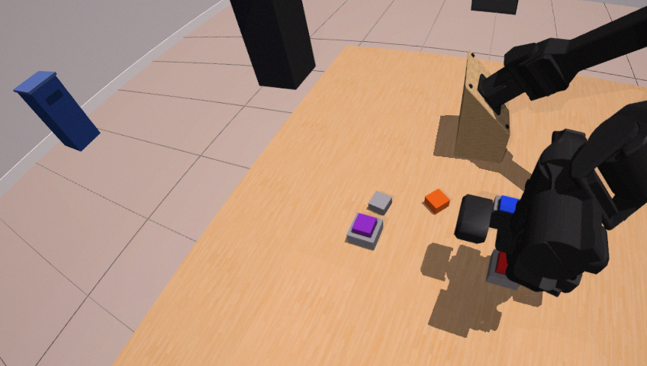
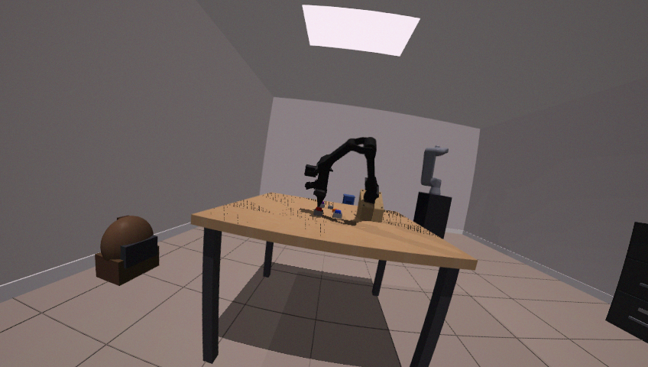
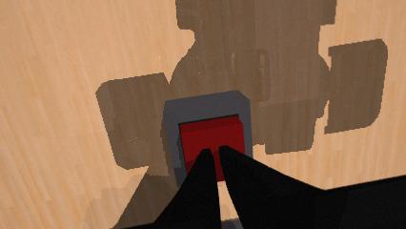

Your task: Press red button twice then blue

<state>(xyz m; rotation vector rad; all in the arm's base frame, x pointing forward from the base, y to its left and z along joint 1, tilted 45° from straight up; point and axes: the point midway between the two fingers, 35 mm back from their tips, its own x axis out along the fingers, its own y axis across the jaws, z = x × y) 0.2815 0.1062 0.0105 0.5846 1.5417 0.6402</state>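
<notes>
The red button lies 1 cm below my gripper tip. From my gripper tip the other things lie so: orange block 10 cm behind, 13 cm to the right, 3 cm below; purple button 23 cm to the right, 1 cm below; blue button 11 cm behind, 1 cm to the right, 1 cm below.
</notes>
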